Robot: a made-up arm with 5 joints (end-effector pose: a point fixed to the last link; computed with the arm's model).
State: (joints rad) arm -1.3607 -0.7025 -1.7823 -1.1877 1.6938
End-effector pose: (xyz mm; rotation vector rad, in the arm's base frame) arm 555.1 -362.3 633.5 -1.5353 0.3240 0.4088
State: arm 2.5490 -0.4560 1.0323 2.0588 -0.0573
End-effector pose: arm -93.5 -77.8 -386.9 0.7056 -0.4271 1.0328
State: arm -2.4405 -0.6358 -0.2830 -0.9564 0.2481
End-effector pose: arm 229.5 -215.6 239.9 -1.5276 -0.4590 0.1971
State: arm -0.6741 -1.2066 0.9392 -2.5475 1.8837
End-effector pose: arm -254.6 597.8 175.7 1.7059 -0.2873 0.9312
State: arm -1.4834 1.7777 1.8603 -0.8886 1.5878
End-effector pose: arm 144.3 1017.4 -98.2 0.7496 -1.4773 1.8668
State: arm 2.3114 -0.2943 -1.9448 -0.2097 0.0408
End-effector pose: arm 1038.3 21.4 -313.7 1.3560 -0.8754 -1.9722
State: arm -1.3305 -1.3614 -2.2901 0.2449 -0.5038
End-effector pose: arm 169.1 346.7 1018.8 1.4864 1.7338 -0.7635
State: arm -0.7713 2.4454 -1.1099 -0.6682 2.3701
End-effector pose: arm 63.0 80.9 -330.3 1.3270 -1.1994 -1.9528
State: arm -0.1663 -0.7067 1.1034 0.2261 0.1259
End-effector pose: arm -257.4 223.9 367.9 0.0856 1.1878 -0.5992
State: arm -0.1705 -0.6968 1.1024 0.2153 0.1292
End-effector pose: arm -258.2 224.3 367.3 0.0862 1.1869 -0.5988
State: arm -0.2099 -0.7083 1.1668 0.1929 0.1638
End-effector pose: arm -252.6 255.1 410.5 0.1187 1.2589 -0.6320
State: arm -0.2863 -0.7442 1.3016 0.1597 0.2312
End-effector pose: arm -228.7 319.3 497.3 0.1957 1.4021 -0.7037
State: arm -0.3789 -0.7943 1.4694 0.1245 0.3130
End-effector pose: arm -179.7 396.2 597.4 0.3124 1.5653 -0.7931
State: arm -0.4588 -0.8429 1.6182 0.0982 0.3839
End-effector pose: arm -122.5 456.9 677.9 0.4361 1.6949 -0.8665
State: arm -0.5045 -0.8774 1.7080 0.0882 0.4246
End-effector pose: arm -84.1 487.3 723.3 0.5202 1.7654 -0.9039
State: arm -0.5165 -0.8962 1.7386 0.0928 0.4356
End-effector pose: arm -71.5 494.1 739.2 0.5506 1.7877 -0.9111
